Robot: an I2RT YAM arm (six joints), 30 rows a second.
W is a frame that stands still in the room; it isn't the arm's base.
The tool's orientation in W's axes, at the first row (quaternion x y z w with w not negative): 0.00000, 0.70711, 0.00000, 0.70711
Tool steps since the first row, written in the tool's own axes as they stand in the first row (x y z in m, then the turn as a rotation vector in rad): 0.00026, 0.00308, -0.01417, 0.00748, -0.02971, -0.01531; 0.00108, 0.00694, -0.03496, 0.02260, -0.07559, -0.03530; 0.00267, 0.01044, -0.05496, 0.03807, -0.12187, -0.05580; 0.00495, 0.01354, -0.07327, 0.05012, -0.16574, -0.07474
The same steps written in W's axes. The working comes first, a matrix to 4 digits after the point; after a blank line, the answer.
The tool's axes in the first row as the columns of a matrix, in W's axes (used below as rounded here):
0.0000, 0.0000, 1.0000
0.0000, 1.0000, 0.0000
-1.0000, 0.0000, 0.0000

-0.01417, 0.00308, -0.00026, -0.01531, -0.02971, -0.00748; -0.03496, 0.00694, -0.00108, -0.03530, -0.07559, -0.02260; -0.05496, 0.01044, -0.00267, -0.05580, -0.12187, -0.03807; -0.07327, 0.01354, -0.00495, -0.07474, -0.16574, -0.05012
